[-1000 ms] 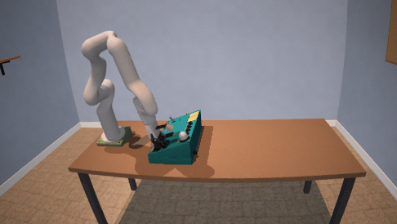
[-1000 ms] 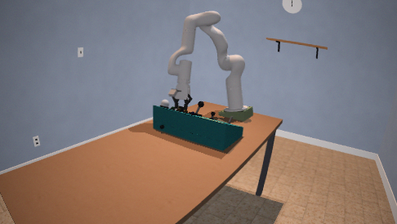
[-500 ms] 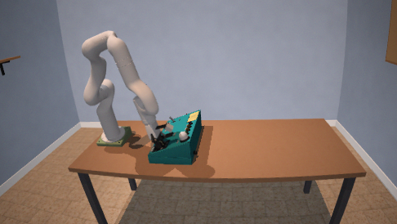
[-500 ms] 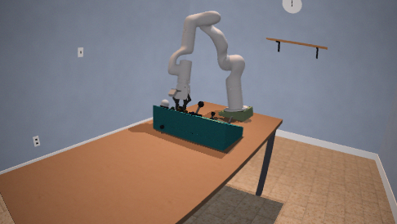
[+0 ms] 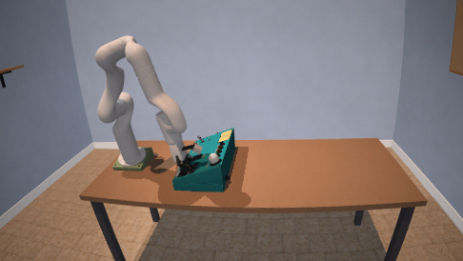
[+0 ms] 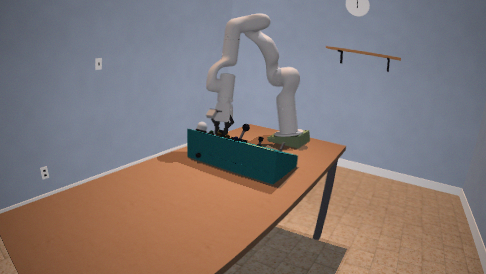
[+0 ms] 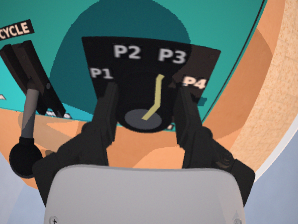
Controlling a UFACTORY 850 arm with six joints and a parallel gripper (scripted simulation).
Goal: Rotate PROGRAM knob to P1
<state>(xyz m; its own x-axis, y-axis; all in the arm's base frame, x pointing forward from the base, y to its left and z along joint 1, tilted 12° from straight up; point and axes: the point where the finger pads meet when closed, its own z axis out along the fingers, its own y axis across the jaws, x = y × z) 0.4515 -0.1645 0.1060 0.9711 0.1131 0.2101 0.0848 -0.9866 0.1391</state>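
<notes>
Now: the program knob 10 mm ahead of my hand. From my hand the other things lie so: teal console: 180 mm to the left, 30 mm below, 20 mm ahead; cycle lever: 120 mm to the left, 30 mm behind, 10 mm above; mode knob: 240 mm to the left, 20 mm behind.
</notes>
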